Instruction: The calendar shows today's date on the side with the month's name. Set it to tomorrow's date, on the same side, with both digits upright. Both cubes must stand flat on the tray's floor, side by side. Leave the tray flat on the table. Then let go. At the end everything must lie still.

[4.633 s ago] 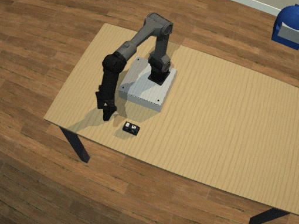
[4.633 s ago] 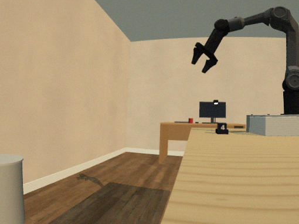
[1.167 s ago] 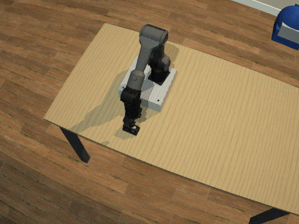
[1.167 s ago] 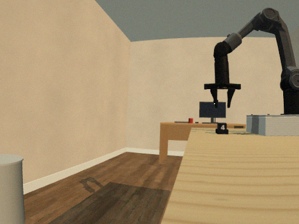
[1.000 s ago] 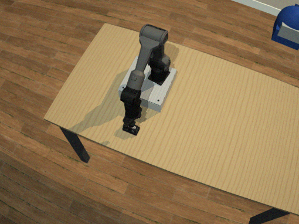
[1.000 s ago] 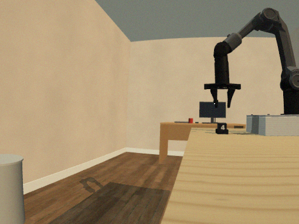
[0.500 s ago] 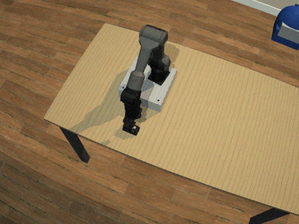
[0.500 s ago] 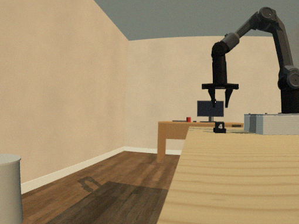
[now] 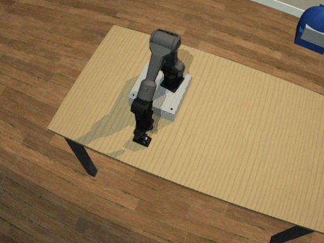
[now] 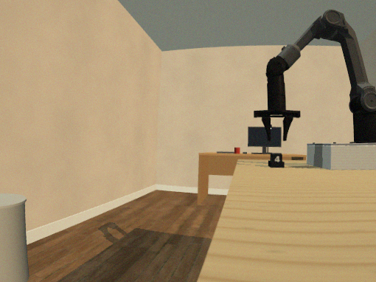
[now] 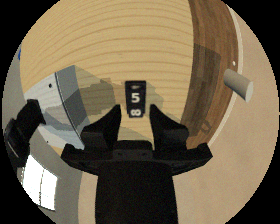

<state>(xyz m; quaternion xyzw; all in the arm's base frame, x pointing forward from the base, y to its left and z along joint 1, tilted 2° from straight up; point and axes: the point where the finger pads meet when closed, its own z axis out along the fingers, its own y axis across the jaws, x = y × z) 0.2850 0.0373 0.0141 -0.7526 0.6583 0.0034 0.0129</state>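
Now: hand 6 cm above the black calendar cube. From my hand the other things lie so: calendar tray: 8 cm below, 2 cm to the right.
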